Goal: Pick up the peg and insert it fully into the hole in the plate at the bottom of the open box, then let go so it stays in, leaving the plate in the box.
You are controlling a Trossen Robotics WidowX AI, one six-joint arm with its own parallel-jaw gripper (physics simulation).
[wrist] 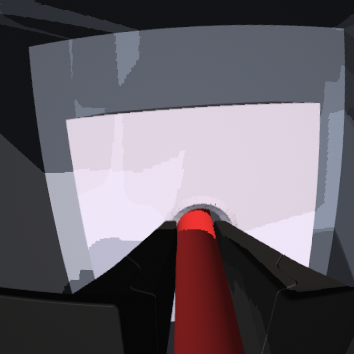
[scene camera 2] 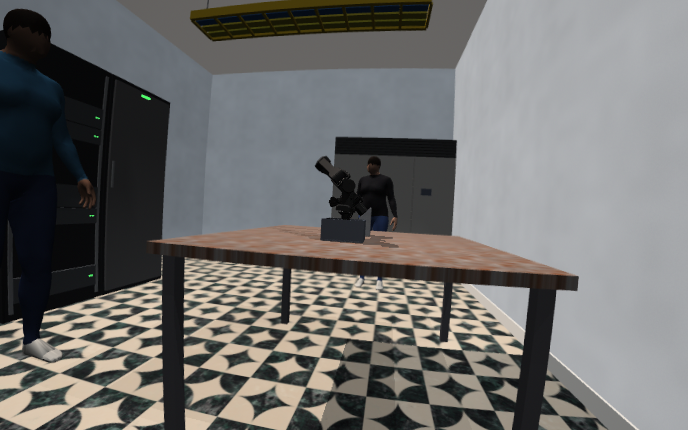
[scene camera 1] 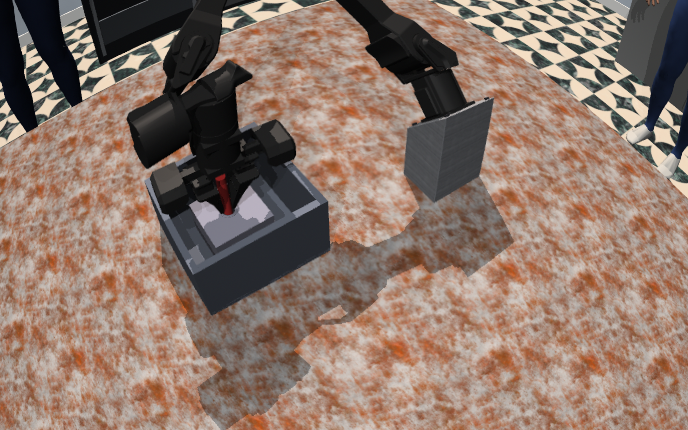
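Pixels of known places: gripper, between the fingertips: [wrist: 194, 231] [scene camera 1: 226, 209]; arm's base, origin of its link: [scene camera 2: 364, 213] [scene camera 1: 449, 112].
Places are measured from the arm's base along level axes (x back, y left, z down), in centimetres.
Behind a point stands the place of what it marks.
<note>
The red peg [scene camera 1: 223, 195] @[x -30.8, y -10.2, z 3.2 cm] [wrist: 202, 280] @[x -30.4, y -11.5, z 2.8 cm] is between the fingers of my gripper [scene camera 1: 228, 202] @[x -30.5, y -10.8, z 6.7 cm] [wrist: 194, 231] @[x -30.5, y -10.8, z 6.7 cm], which is shut on it. The peg leans slightly in the scene view, and its lower end is at the hole in the pale plate [scene camera 1: 238, 230] @[x -31.2, y -7.0, z 6.9 cm] [wrist: 240, 150] @[x -28.5, y -13.5, z 6.9 cm]. In the wrist view part of the hole's rim [wrist: 227, 212] @[x -29.2, y -11.4, z 6.7 cm] shows behind the peg tip. How deep the tip sits cannot be told. The plate lies on the floor of the open dark grey box [scene camera 1: 268, 258] @[x -30.6, y -1.2, z 7.4 cm] [scene camera 2: 342, 230] @[x -39.7, y -11.5, z 7.7 cm], with my fingers down inside the box.
A second black arm part [scene camera 1: 438, 93] @[x -1.8, y -0.9, z -3.8 cm] with a grey block-shaped piece [scene camera 1: 451, 147] @[x -3.3, y 3.4, z 2.5 cm] is over the table [scene camera 1: 507, 329] @[x -13.2, y 25.4, z 12.7 cm] [scene camera 2: 456, 253] @[x -58.1, y 32.5, z 12.7 cm], right of the box. The box walls stand around my gripper. Two people [scene camera 2: 30, 152] [scene camera 2: 375, 192] stand beyond the table's edges.
</note>
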